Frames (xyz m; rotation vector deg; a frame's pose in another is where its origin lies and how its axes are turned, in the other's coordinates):
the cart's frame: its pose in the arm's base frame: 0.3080 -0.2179 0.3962 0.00 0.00 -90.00
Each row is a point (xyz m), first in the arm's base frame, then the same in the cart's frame.
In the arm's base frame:
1: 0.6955 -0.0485 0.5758
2: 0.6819 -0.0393 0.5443
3: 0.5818 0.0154 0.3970
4: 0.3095 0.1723 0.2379
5: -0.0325 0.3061 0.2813
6: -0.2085 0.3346 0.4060
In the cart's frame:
1: -0.1694 0.3875 0.1796
2: -0.1786 0.3739 0.1481
3: -0.2333 0.2738 0.0008
4: -0.3902 0.0015 -0.1583
5: -0.5240 -0.3405 -0.1149
6: -0.5525 -0.5165 0.0098

